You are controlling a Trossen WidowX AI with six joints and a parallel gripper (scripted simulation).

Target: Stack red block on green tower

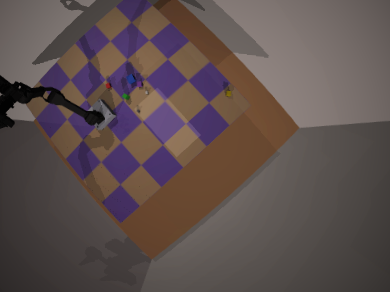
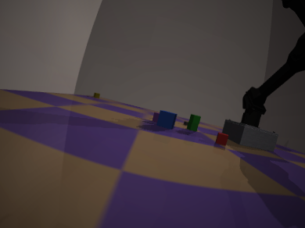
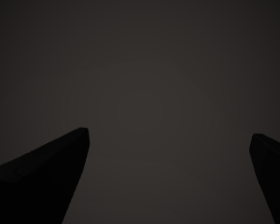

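Now: the red block 71 cm below my gripper tip, 37 cm ahead of it and 14 cm to the left of it. Round my gripper tip: yellow block (103 cm ahead, 71 cm below, 43 cm to the right); then blue block (70 cm below, 54 cm ahead, 7 cm to the left); then small purple block (71 cm below, 57 cm ahead).
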